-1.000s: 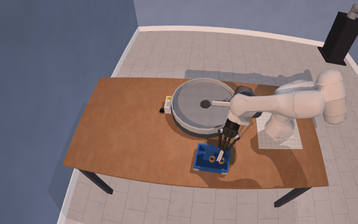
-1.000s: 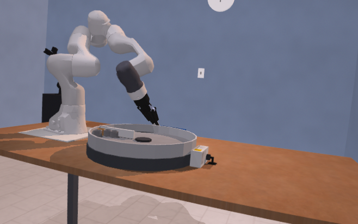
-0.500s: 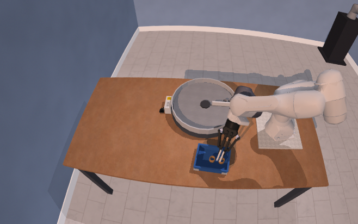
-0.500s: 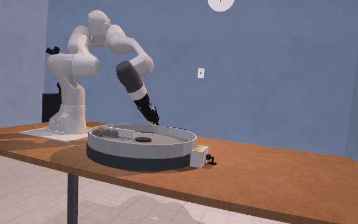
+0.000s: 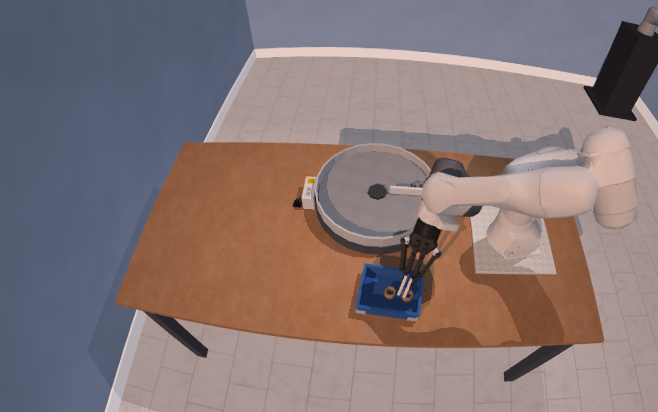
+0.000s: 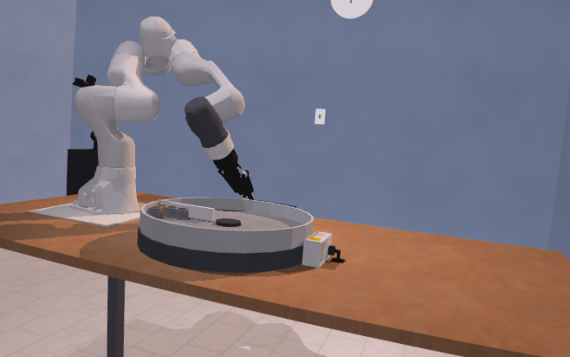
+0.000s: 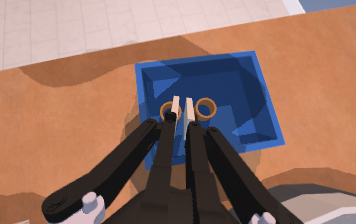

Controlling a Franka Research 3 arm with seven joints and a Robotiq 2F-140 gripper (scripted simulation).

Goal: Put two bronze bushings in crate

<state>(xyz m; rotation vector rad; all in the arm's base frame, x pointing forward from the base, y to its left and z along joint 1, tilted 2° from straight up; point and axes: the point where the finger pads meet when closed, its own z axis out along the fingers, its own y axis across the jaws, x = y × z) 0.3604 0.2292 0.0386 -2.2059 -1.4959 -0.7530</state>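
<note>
Right now the blue crate is 4 cm ahead of my hand, 1 cm to the left of it and 3 cm below it. The rest, counted from my hand: grey turning table (11 cm ahead, 35 cm to the right, 1 cm below).
</note>
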